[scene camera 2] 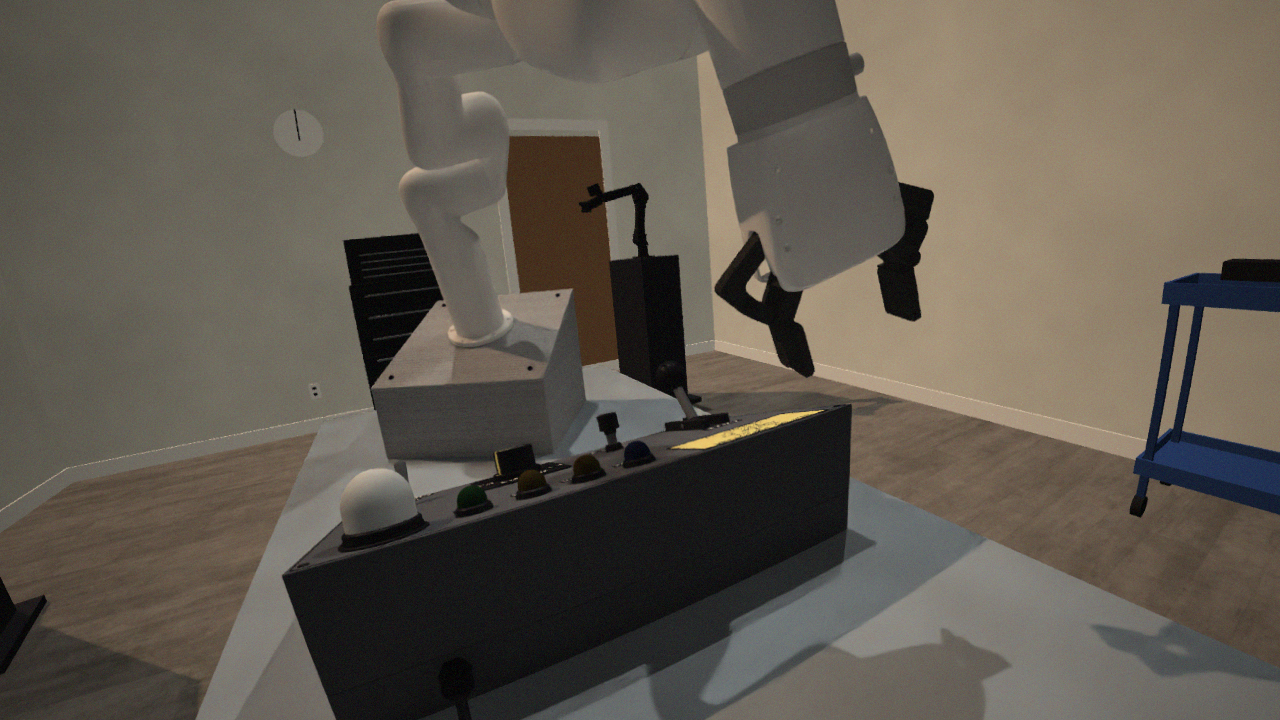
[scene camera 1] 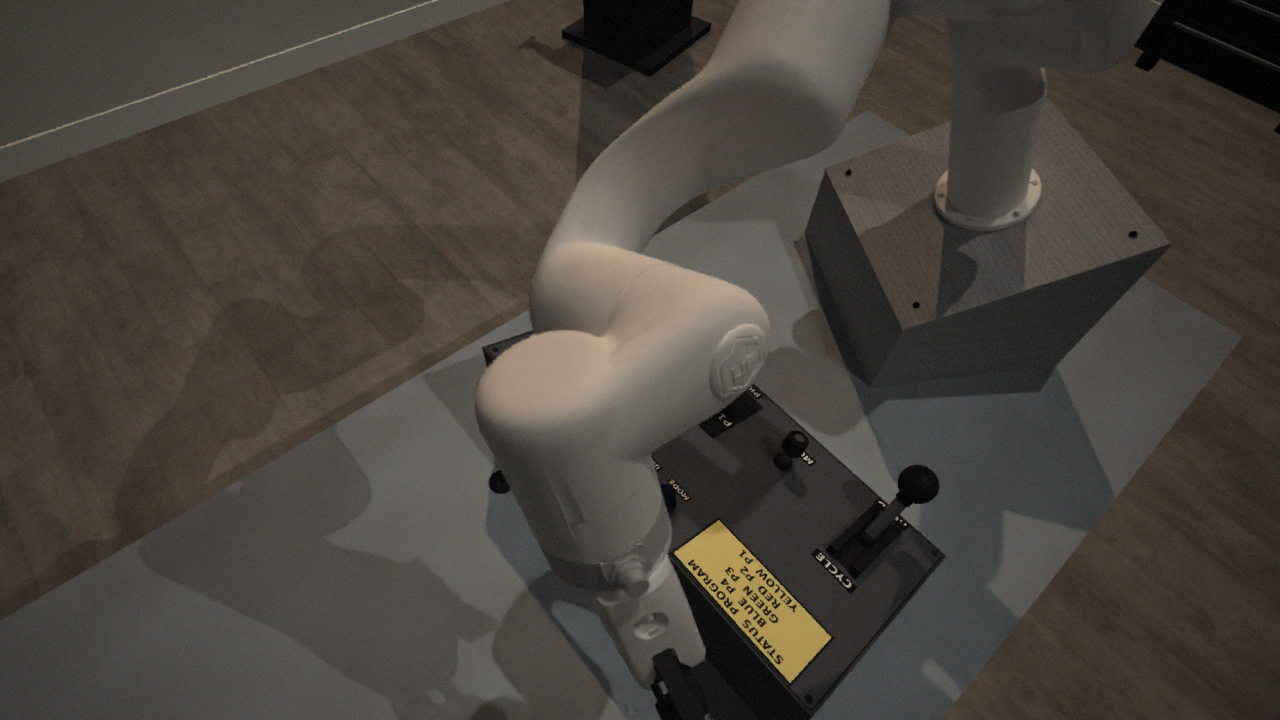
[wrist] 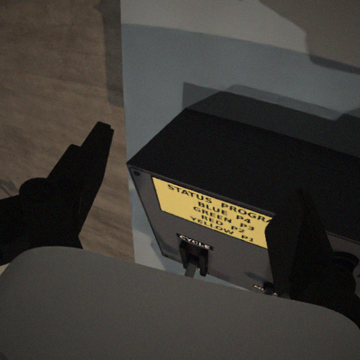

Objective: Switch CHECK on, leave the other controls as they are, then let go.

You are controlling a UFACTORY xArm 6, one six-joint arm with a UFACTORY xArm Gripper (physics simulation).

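Places are measured from the arm's base along level axes (x back, y right, z up), in centimetres.
Where they show: gripper, fingertip midpoint: (scene camera 2: 853, 342) (scene camera 1: 658, 662); arm's base, link origin: (scene camera 2: 481, 329) (scene camera 1: 986, 194).
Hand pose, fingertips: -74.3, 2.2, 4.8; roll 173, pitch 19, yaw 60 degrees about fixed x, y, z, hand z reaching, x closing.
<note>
Each offset is from my fingertips to the top centre of the thing, as dx, dy, dz. "*": to the spot under its first point.
The dark control box (scene camera 1: 742, 490) (scene camera 2: 626, 546) (wrist: 260, 160) stands on the pale mat. No label reading CHECK is legible in these views. A ball-topped lever {+32.2, -11.6, -8.0} (scene camera 1: 917, 484) (scene camera 2: 669, 373) (wrist: 190, 270) stands by the CYCLE label. A small black toggle {+29.7, +1.4, -11.4} (scene camera 1: 793, 443) (scene camera 2: 608, 424) stands near a partly readable label. Another black knob {* +10.3, +29.2, -23.8} (scene camera 1: 499, 481) (scene camera 2: 456, 677) shows at the box's other side. My gripper (scene camera 2: 852, 344) (wrist: 198, 182) is wide open and empty, above the box's yellow-card end, touching no control. The arm hides part of the box in scene camera 1.
A yellow status card {+12.2, -3.1, -9.6} (scene camera 1: 751, 600) (scene camera 2: 747, 430) (wrist: 212, 210) lies on the box top. A white dome {* +18.4, +29.5, -7.3} (scene camera 2: 379, 503), a green dome {* +17.8, +23.3, -9.2} (scene camera 2: 471, 498), two brownish domes and a blue dome {* +14.4, +9.5, -9.3} (scene camera 2: 638, 453) line one edge. A blue cart (scene camera 2: 1208, 456) stands at the right.
</note>
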